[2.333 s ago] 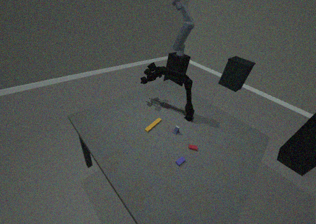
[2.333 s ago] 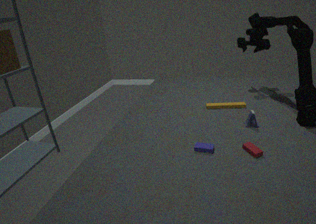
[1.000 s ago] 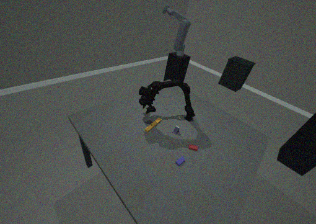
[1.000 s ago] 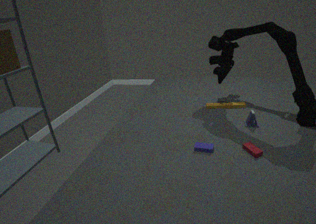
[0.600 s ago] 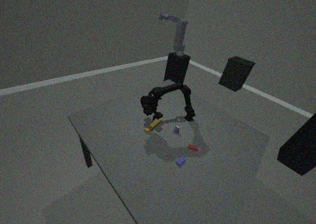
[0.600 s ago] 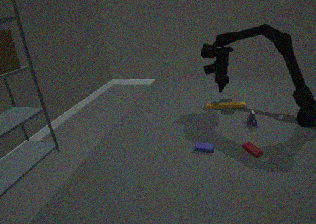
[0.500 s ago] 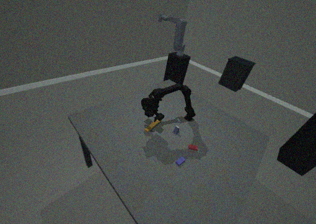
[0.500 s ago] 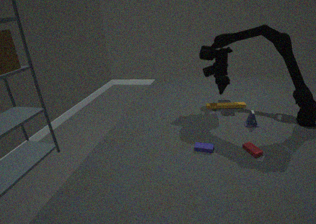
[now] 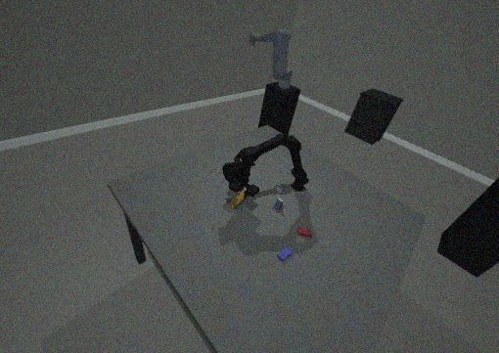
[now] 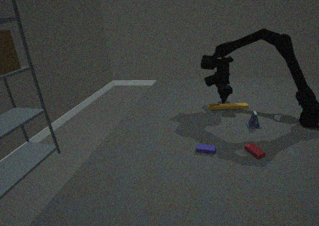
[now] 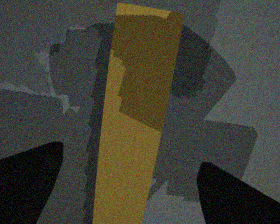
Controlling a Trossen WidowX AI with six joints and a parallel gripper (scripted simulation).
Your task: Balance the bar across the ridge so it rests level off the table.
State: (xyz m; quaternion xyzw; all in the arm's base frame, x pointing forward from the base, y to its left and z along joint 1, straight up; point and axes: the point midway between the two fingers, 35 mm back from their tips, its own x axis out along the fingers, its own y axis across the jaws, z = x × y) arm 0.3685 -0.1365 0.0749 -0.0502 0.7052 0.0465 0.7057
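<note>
The yellow bar lies 30 mm below my gripper tip and 30 mm behind it. Round my gripper tip: purple block: 360 mm to the left, 60 mm ahead, 30 mm below; red block: 360 mm to the left, 110 mm behind, 30 mm below.
</note>
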